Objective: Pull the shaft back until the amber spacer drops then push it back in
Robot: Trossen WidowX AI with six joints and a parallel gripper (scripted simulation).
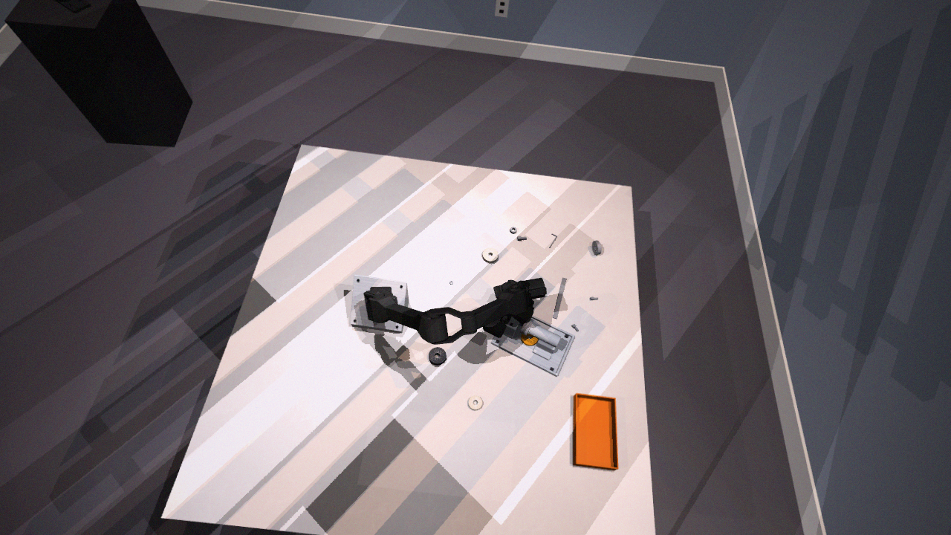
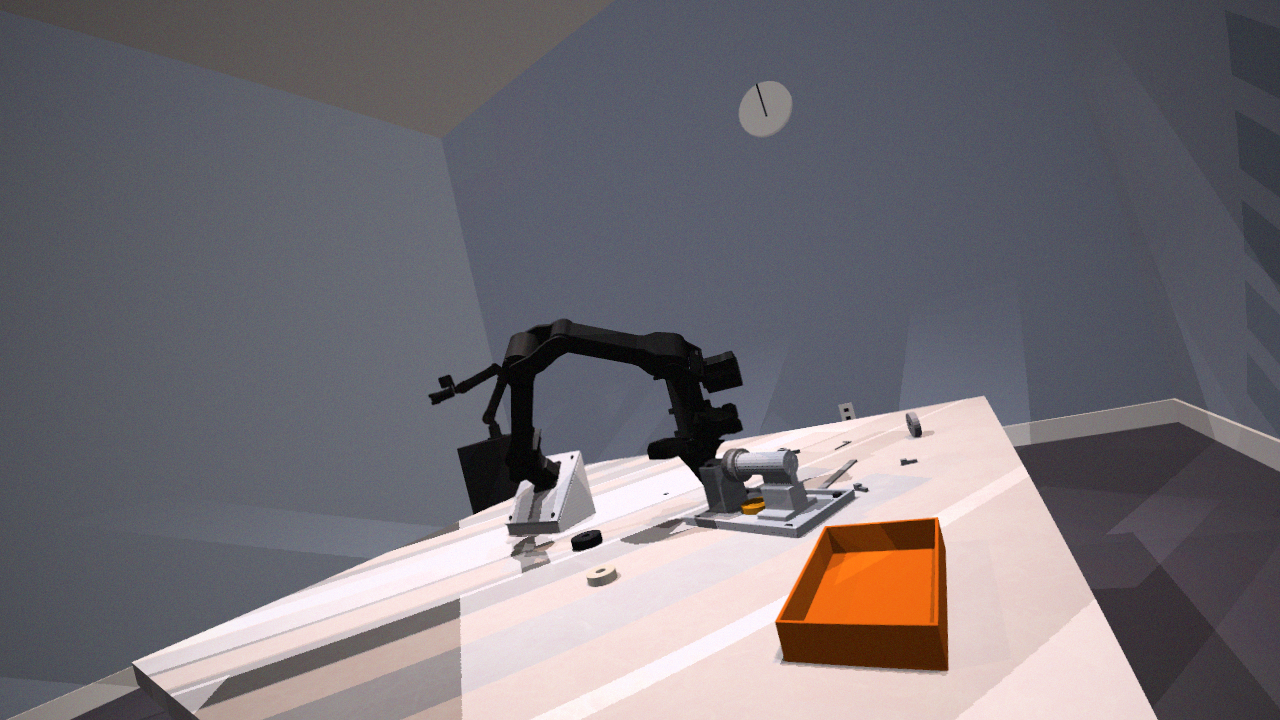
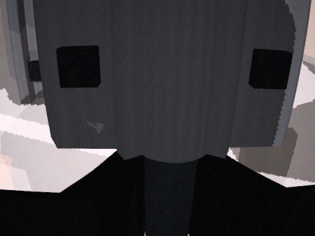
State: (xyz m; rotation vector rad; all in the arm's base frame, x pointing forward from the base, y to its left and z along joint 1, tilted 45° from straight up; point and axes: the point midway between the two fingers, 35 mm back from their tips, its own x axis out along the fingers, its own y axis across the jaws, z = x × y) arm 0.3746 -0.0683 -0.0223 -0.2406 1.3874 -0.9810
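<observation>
Now: gripper tip 60 mm short of the dark shaft, 30 mm to the left of it and 30 mm below it. Also, from my gripper tip: amber spacer: 100 mm ahead, 50 mm to the right, 30 mm below; then black disc: 200 mm behind, 120 mm to the right, 40 mm below; then grey shaft fixture: 110 mm ahead, 60 mm to the right.
</observation>
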